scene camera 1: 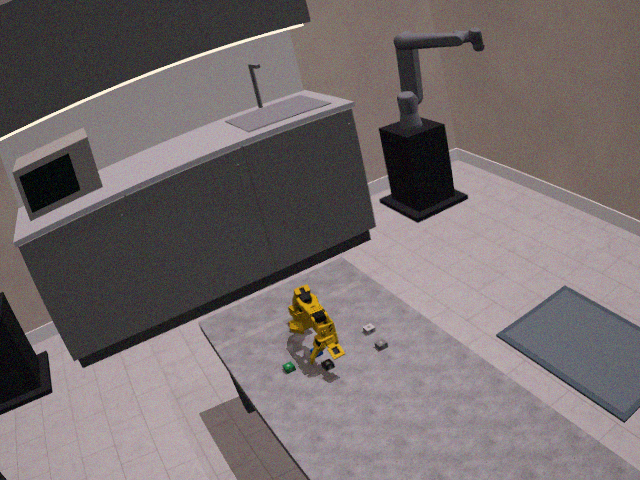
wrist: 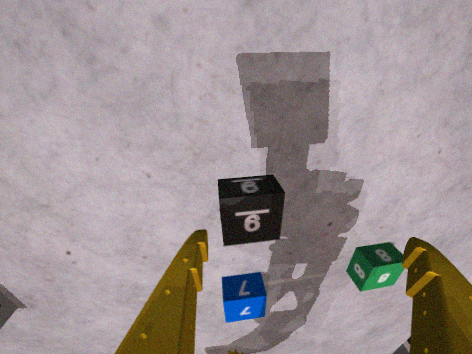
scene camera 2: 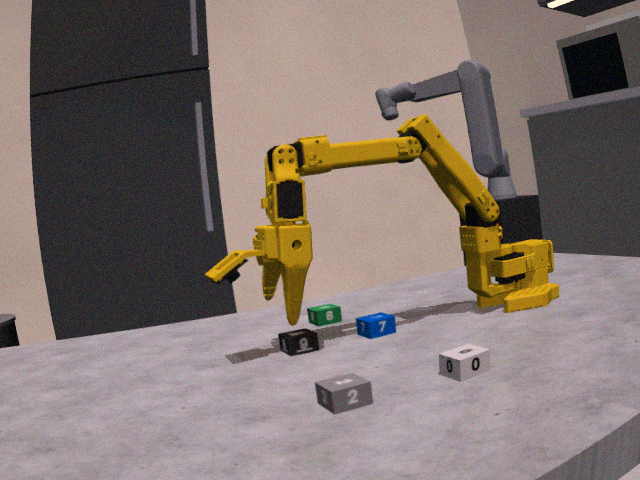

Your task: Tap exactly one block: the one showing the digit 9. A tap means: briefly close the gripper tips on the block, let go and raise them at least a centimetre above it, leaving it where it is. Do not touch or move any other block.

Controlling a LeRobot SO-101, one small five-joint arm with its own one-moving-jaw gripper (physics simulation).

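The black block (scene camera 1: pixel 328 364) (scene camera 2: pixel 298 342) (wrist: pixel 251 215) shows an underlined 9, upside down in the wrist view, and stands on the table. My gripper (scene camera 2: pixel 280 311) (wrist: pixel 306 240) is open and empty, pointing down. Its tips are above table height, close to the black block. In the wrist view a wide gap lies between the jaws, and the block shows past the tips, nearer the left jaw.
Blue block 7 (scene camera 2: pixel 375 326) (wrist: pixel 244 297) and green block 8 (scene camera 1: pixel 288 367) (scene camera 2: pixel 324 314) (wrist: pixel 375 266) are near the black block. Grey block 2 (scene camera 1: pixel 381 344) (scene camera 2: pixel 343 393) and white block 0 (scene camera 1: pixel 368 328) (scene camera 2: pixel 463 362) stand farther off on the table (scene camera 1: pixel 439 413).
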